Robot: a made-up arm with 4 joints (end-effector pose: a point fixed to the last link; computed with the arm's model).
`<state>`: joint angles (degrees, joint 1 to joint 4).
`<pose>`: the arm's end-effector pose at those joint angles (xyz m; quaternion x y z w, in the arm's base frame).
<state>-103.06 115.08 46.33 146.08</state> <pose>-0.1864 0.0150 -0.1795 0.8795 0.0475 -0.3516 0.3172</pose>
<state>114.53 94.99 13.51 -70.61</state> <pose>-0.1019 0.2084 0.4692 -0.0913 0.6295 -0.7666 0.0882</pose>
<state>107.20 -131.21 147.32 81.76</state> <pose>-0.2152 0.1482 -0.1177 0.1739 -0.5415 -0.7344 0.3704</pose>
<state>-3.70 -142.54 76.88 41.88</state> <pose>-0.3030 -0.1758 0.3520 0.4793 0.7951 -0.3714 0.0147</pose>
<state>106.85 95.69 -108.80 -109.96</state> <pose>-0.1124 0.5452 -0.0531 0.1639 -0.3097 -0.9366 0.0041</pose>
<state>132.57 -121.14 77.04 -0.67</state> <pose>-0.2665 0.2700 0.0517 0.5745 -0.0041 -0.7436 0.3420</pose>
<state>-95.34 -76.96 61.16 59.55</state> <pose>-0.0916 -0.2511 -0.1266 0.1839 -0.9103 -0.2525 0.2717</pose>
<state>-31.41 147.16 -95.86 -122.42</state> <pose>0.2740 -0.2431 0.5464 0.2809 -0.6540 0.5693 0.4114</pose>
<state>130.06 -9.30 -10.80 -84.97</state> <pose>-0.1864 0.2838 0.4420 -0.6837 0.1998 -0.5806 0.3945</pose>
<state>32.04 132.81 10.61 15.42</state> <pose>0.0218 -0.2691 0.4609 -0.0573 0.8247 -0.2105 0.5218</pose>
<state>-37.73 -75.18 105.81 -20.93</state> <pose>-0.0712 -0.1175 0.5139 -0.3878 -0.4326 0.4156 0.6998</pose>
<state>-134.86 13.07 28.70 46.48</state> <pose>-0.0644 0.1453 -0.2114 0.9041 -0.3055 -0.1746 0.2425</pose>
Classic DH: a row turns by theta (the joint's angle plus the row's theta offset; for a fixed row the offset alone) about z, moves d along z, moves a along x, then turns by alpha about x. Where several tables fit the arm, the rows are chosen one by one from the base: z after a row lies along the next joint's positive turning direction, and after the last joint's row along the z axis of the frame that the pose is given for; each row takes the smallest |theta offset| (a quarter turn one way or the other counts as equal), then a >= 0, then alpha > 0; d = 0 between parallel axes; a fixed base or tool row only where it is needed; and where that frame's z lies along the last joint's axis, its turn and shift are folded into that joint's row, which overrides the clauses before.
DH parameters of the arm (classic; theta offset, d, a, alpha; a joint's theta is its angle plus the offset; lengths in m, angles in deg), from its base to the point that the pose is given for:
base (fixed): -90 0.1713 0 90
joint 1: 90 0.0789 0.1047 -90
joint 2: -90 -0.016 0.1126 -90
joint 3: 0 -0.0213 0.0274 -90
joint 4: 0 0.3679 -0.0304 90
tool (fixed): 180 0.0917 0 0

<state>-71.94 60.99 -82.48 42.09</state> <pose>-0.2559 -0.5341 0.3471 0.0179 0.3407 -0.2593 0.9035</pose>
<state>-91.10 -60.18 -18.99 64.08</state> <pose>-0.2799 0.1595 -0.1581 0.3252 -0.4929 -0.7379 0.3269</pose>
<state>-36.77 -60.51 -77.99 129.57</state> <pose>-0.2745 0.2307 -0.1001 -0.3600 -0.5712 -0.7361 0.0477</pose>
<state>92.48 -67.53 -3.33 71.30</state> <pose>-0.2041 -0.0850 0.5525 -0.2545 -0.6682 0.6558 0.2424</pose>
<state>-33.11 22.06 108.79 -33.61</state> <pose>0.1394 0.0930 0.3006 0.0683 0.0301 0.8528 0.5168</pose>
